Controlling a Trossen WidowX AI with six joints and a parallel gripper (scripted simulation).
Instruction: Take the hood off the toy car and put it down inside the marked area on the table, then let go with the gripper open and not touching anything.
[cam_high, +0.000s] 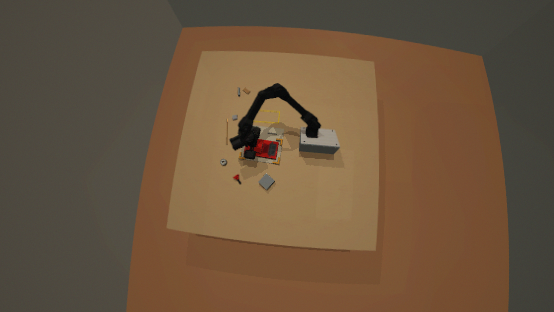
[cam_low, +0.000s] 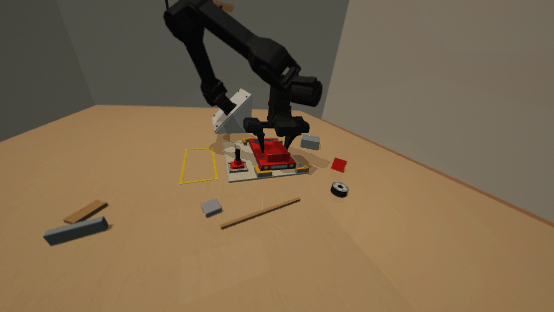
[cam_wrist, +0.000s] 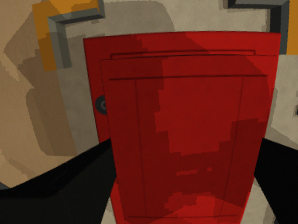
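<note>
Now: the grey engine block 1 cm below my gripper tip. The rest, counted from my gripper tip: black wheel (19 cm ahead, 10 cm to the left, 3 cm below); red hood (1 cm above); thin wooden rod (19 cm ahead, 10 cm to the right, 3 cm below).
</note>
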